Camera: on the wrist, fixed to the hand. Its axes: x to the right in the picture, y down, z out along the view.
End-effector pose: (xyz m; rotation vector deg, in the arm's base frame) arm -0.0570 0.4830 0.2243 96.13 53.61 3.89
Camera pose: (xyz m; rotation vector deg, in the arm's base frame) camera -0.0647 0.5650 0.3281 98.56 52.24 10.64
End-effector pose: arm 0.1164 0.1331 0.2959 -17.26 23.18 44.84
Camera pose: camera 0.0328 0.1459 0.1939 -18.15 27.59 49.28
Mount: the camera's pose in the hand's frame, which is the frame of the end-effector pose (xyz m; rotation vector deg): 0.0012 0.0812 -0.1047 -0.28 3.85 4.97
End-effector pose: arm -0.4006 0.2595 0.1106 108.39 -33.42 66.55
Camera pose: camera -0.5118 0.3015 0.1692 104.93 -36.43 72.95
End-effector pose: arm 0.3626 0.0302 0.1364 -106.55 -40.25 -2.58
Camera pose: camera 0.4337 -0.0786 0.1107 -107.86 -32.96 -3.03
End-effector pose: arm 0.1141 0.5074 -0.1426 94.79 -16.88 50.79
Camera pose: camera 0.0236 0.5804 -0.0790 92.46 -18.56 57.50
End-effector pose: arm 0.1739 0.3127 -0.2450 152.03 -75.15 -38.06
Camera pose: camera 0.1601 0.2514 -0.1283 147.48 -79.96 -32.17
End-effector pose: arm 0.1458 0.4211 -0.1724 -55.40 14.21 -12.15
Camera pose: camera 0.1209 0.3835 -0.2970 -54.59 20.14 -9.44
